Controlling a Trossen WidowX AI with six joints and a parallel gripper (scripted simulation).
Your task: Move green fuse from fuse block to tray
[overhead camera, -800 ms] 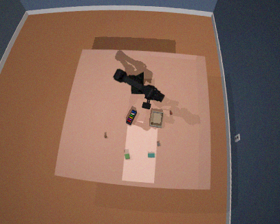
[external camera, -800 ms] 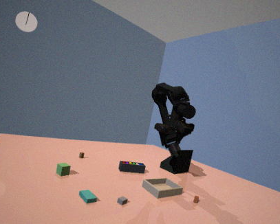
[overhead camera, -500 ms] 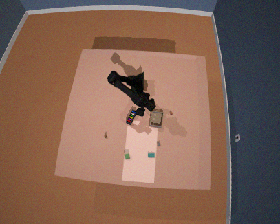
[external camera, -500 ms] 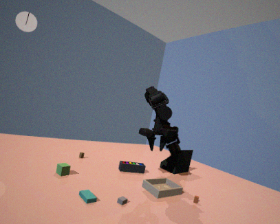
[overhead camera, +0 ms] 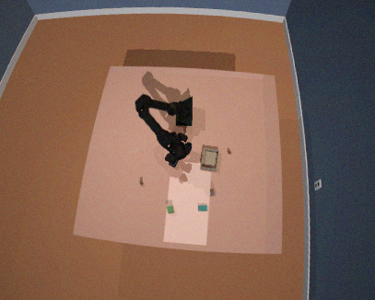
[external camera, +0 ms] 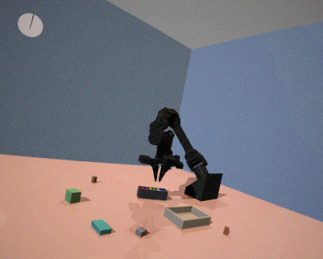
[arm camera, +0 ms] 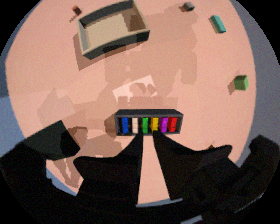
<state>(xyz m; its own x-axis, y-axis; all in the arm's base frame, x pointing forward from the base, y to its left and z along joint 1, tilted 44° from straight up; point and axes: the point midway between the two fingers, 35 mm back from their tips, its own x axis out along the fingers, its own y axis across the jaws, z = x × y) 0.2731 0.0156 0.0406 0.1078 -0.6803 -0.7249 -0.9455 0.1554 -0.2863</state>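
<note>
The green fuse lies 50 mm below my gripper tip and 10 mm to the right of it. The rest, counted from my gripper tip: green cube (340 mm ahead, 60 mm below); grey tray (200 mm to the left, 70 mm below); small grey cube (240 mm to the left, 210 mm ahead, 70 mm below).
</note>
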